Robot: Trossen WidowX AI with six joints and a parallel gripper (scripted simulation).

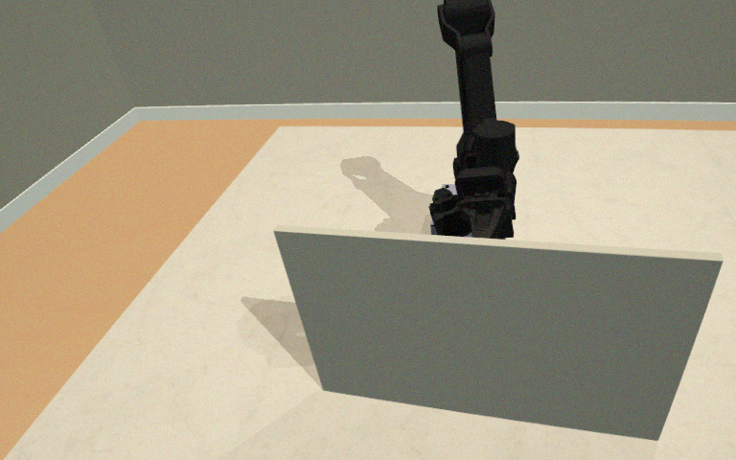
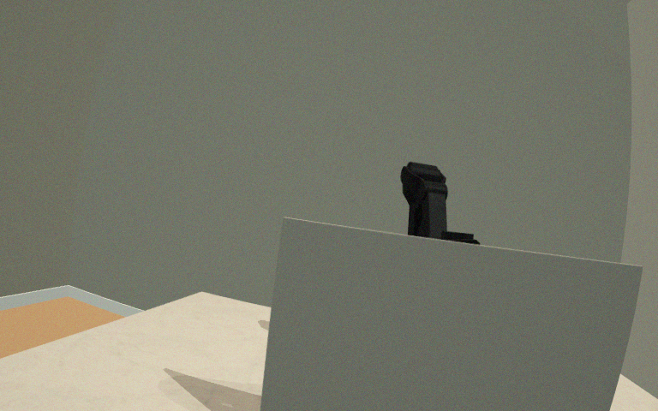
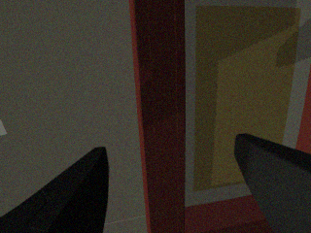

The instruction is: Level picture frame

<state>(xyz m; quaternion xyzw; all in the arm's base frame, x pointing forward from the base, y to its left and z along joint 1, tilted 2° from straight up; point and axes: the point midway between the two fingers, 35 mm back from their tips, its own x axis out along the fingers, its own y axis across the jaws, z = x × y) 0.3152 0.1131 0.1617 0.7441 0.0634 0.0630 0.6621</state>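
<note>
Right now my gripper tip is 50 mm above the picture frame, 40 mm short of it and 10 mm to the right of it. The rest, counted from my gripper tip: wall board (60 mm below, 50 mm ahead, 10 mm to the left).
</note>
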